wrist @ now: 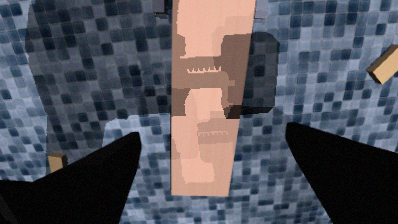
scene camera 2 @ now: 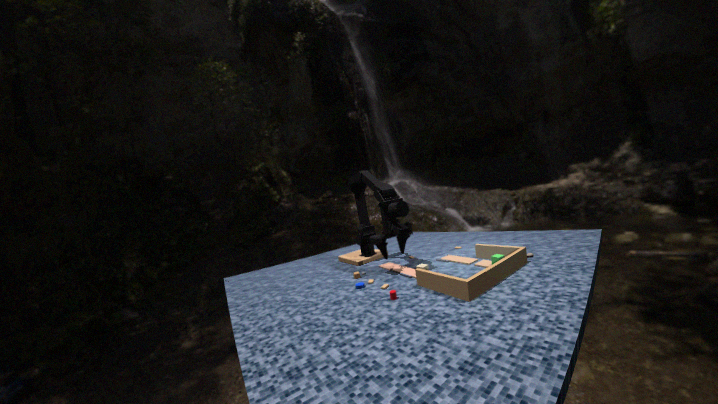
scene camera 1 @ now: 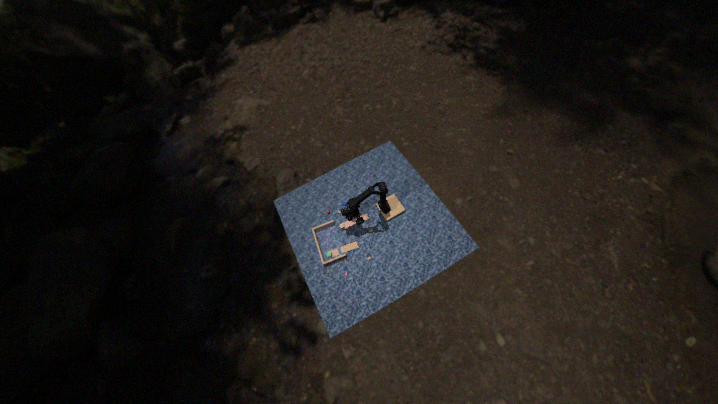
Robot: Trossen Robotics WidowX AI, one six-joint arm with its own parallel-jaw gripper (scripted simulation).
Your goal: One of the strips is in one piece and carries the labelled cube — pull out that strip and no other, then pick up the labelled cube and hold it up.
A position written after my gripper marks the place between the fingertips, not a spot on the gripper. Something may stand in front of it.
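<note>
There is a pale pink strip (wrist: 209, 52) in the scene. As for my gripper, which I find at (scene camera 2: 394, 256) and again at (wrist: 213, 134), it is open and holds nothing.
</note>
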